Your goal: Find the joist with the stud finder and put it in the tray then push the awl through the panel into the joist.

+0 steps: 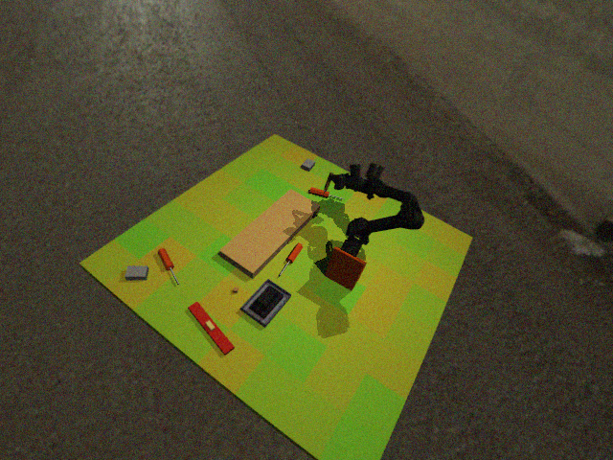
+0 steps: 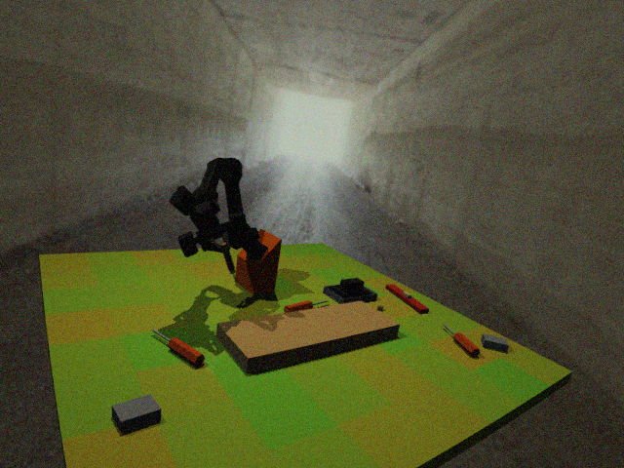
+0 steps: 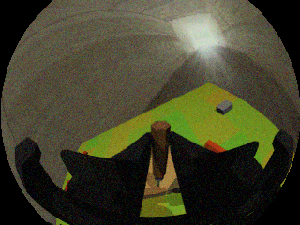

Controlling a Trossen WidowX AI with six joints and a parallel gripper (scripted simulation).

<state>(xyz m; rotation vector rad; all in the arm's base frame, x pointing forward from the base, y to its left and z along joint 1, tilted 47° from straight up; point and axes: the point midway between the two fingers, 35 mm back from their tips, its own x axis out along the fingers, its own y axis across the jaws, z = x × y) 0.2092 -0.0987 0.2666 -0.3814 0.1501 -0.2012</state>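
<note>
My gripper tip is 20 mm to the right of the awl and 50 mm above it. From my gripper tip the other things lie so: grey tray: 60 mm behind, 570 mm to the left, 230 mm below; then tan cube: 80 mm ahead, 590 mm to the left, 230 mm below; then stud finder: 60 mm behind, 560 mm to the left, 190 mm below.
</note>
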